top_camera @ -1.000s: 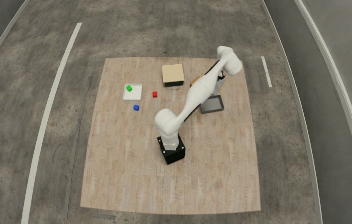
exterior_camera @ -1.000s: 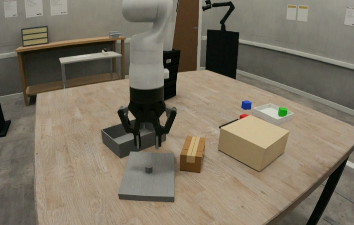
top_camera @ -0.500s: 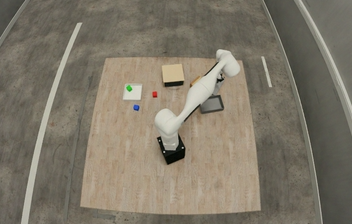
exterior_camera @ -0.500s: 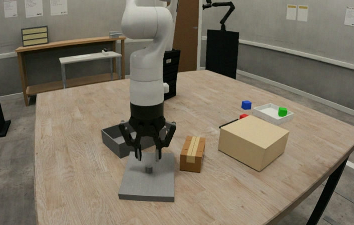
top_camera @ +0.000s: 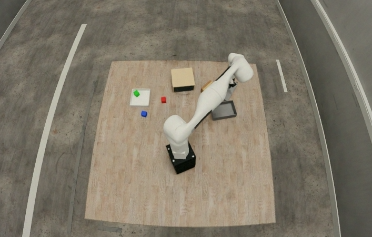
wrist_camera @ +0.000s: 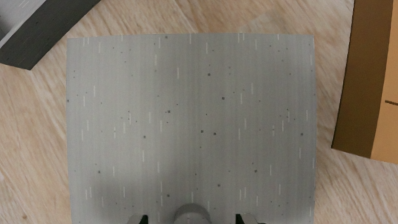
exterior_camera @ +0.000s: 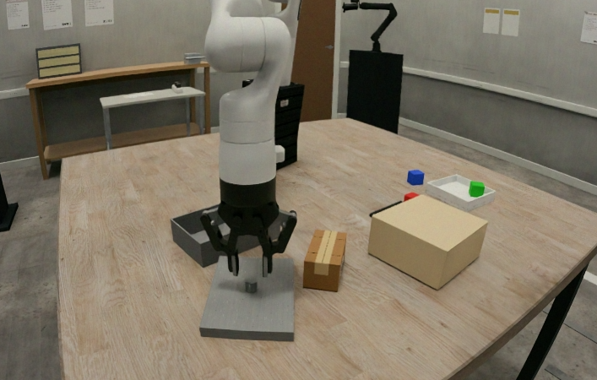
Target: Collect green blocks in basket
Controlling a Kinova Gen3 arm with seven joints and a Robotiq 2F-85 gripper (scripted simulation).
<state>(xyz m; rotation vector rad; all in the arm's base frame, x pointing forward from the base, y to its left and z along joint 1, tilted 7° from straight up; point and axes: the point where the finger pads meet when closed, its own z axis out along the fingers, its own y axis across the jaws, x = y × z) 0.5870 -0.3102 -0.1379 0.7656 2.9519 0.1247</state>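
Right now my hand is 50 mm above the lid. Also, from my hand: small cardboard box: 10 mm behind, 140 mm to the left, 30 mm below; grey metal box: 190 mm behind, 30 mm to the left, 40 mm below; drawer: 20 mm ahead, 340 mm to the left, 30 mm below.
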